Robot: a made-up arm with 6 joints.
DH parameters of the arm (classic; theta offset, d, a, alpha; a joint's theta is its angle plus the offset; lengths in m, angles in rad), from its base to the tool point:
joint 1: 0 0.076 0 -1.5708
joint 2: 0.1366 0 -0.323 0
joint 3: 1.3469 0 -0.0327 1.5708
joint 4: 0 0.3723 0 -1.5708
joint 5: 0 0 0.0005 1.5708
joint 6: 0 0.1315 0 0
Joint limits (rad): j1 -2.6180..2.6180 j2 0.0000..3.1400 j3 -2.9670..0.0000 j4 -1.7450..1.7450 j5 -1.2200..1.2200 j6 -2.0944..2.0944
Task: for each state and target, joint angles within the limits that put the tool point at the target. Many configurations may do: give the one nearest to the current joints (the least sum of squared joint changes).
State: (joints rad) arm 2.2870 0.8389 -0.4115 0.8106 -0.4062 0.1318
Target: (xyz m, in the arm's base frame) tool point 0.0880 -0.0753 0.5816
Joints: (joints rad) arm 2.0950 0.0364 -0.9308 0.7235 -0.4618 0.1318
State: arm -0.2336 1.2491 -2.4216 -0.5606 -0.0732 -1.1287
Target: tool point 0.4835 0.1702 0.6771
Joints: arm 0.3249 1.7569 -2.2067 -0.5749 -0.1015 -1.1287
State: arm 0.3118 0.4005 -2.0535 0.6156 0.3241 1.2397
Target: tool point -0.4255 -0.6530 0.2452
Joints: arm 1.0572 0.0000 -2.8615 0.6332 0.6909 1.2397
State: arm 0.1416 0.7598 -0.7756 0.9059 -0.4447 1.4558
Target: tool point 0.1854 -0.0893 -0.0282
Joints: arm -0.2198 1.2466 -0.0176 1.0165 -0.4349 1.4558
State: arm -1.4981 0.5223 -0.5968 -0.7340 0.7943 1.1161
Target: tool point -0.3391 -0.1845 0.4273
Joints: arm -2.4635 1.1455 -1.1787 -0.9630 0.6903 1.1161
